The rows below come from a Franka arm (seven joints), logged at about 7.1 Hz.
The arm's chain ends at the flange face. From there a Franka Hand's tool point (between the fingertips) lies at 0.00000 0.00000 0.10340 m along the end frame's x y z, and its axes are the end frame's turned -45 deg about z.
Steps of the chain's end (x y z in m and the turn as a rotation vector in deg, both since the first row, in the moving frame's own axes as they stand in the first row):
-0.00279, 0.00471, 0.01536, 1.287, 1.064, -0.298
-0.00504, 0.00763, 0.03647, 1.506, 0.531, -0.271
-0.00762, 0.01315, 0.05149, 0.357, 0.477, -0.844
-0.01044, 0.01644, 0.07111, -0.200, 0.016, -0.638
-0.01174, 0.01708, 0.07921, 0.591, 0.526, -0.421
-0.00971, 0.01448, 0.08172, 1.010, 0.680, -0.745
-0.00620, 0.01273, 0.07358, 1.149, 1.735, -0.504
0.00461, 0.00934, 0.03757, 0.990, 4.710, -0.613
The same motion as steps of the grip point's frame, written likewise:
-0.00230, 0.00107, 0.01532, 0.158, 1.662, -0.298
-0.00636, 0.00058, 0.03643, 0.689, 1.440, -0.271
-0.01362, 0.00406, 0.05148, -0.085, 0.590, -0.844
-0.01924, 0.00452, 0.07111, -0.153, -0.130, -0.638
-0.01895, 0.00369, 0.07920, 0.046, 0.790, -0.421
-0.01495, 0.00294, 0.08170, 0.233, 1.195, -0.745
-0.00970, 0.00535, 0.07351, -0.414, 2.039, -0.504
0.00395, 0.01457, 0.03721, -2.630, 4.031, -0.613

